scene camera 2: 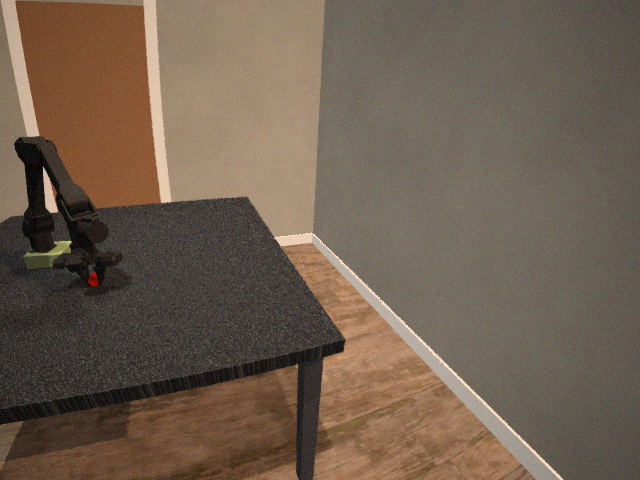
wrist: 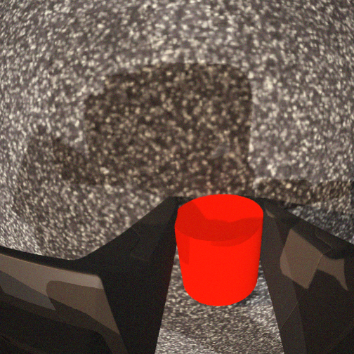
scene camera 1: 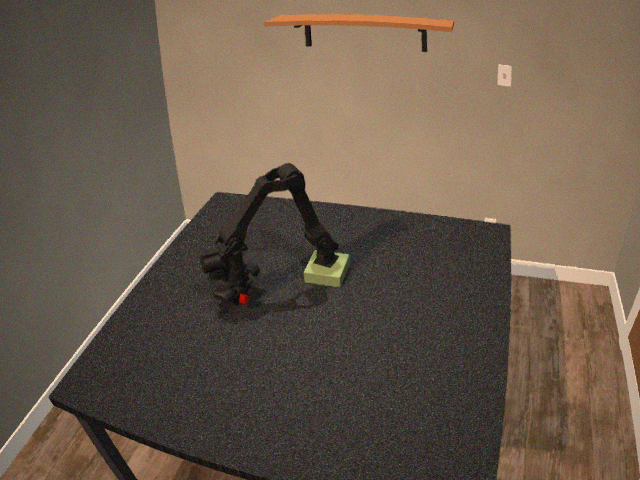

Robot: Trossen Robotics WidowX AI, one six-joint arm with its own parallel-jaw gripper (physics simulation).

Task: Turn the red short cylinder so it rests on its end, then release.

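The red short cylinder [scene camera 1: 243, 299] [scene camera 2: 93, 279] [wrist: 220, 267] is between the two dark fingers of my gripper [scene camera 1: 240, 298] [scene camera 2: 94, 277] [wrist: 215, 206]. In the wrist view the fingers press on its left and right curved sides. One round end faces the top of that view, and the curved side shows below it. The cylinder appears to lie on its side, low at the table; whether its underside touches the table is hidden. In both scene views it is small and partly covered by the fingers.
The arm's base stands on a light green block [scene camera 1: 323, 279] [scene camera 2: 39, 259] on the dark table [scene camera 1: 361, 361] [scene camera 2: 180, 310]. In scene camera 1, the block is right of the gripper. An orange shelf [scene camera 1: 361, 21] hangs on the wall, well above the table.
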